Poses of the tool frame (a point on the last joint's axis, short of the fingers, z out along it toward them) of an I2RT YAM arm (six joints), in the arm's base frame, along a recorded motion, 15 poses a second.
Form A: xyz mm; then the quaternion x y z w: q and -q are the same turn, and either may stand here.
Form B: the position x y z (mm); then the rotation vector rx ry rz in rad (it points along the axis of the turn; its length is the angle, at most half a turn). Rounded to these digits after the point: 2 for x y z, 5 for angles.
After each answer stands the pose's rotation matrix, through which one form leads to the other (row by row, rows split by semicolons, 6 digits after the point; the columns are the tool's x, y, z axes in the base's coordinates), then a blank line. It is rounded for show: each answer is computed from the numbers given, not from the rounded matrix.
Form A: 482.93 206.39 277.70 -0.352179 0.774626 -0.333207 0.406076
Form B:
482.93 206.39 277.70 -0.88842 1.95410 -0.84056
-0.422145 -0.274999 0.863811; -0.816229 0.529886 -0.230199; -0.394417 -0.802244 -0.448151

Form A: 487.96 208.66 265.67 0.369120 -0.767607 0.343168 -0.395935
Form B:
487.96 208.66 265.67 -0.93555 1.94554 -0.86978
-0.413971 -0.294934 0.861186; -0.838424 0.491972 -0.234542; -0.354505 -0.819132 -0.450942

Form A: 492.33 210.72 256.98 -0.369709 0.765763 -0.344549 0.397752
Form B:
492.33 210.72 256.98 -0.93625 1.93922 -0.87254
-0.410216 -0.292129 0.863935; -0.840310 0.489202 -0.233581; -0.354402 -0.821792 -0.446158

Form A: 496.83 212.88 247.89 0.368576 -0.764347 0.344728 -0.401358
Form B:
496.83 212.88 247.89 -0.93182 1.93239 -0.87153
-0.406127 -0.286721 0.867670; -0.840158 0.490629 -0.231122; -0.359437 -0.822845 -0.440149

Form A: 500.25 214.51 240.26 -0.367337 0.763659 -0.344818 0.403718
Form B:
500.25 214.51 240.26 -0.92767 1.92854 -0.87080
-0.404150 -0.282622 0.869935; -0.839460 0.492328 -0.230046; -0.363277 -0.823249 -0.436224

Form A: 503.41 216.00 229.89 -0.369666 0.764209 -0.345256 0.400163
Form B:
503.41 216.00 229.89 -0.93509 1.93311 -0.87335
-0.406434 -0.288687 0.866875; -0.841321 0.488291 -0.231842; -0.356357 -0.823548 -0.441336

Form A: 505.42 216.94 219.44 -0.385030 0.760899 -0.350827 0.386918
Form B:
505.42 216.94 219.44 -0.98000 1.93668 -0.89295
-0.404093 -0.314455 0.858968; -0.857420 0.457345 -0.235938; -0.318653 -0.831837 -0.454430

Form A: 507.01 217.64 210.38 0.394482 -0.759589 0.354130 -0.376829
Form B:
507.01 217.64 210.38 -1.00884 1.94255 -0.90564
-0.404768 -0.332396 0.851866; -0.866182 0.437952 -0.240682; -0.293075 -0.835291 -0.465184

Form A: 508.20 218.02 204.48 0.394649 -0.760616 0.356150 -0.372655
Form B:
508.20 218.02 204.48 -1.01126 1.94902 -0.91261
-0.410760 -0.334911 0.848004; -0.865796 0.434818 -0.247651; -0.285786 -0.835923 -0.468570

